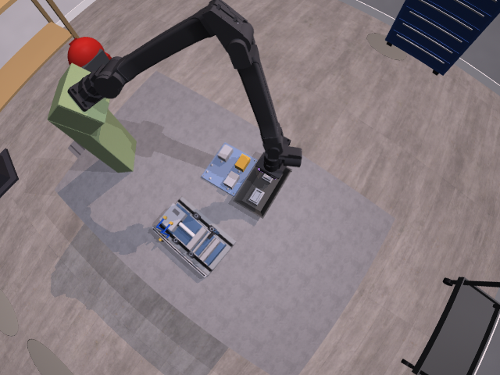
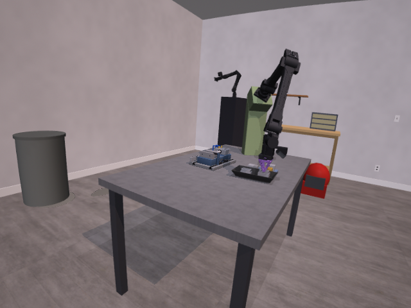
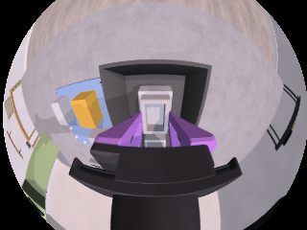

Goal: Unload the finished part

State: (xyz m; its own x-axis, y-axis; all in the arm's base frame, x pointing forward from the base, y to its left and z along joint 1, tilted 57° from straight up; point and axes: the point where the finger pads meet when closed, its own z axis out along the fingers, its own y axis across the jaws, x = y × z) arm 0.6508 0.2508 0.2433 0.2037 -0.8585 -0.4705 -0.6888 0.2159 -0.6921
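Now: hand 120 mm past the orange block, 40 mm to the left of it and 40 mm above it. From my hand the other things lie so: blue plate 150 mm behind, 100 mm to the right, 60 mm below.
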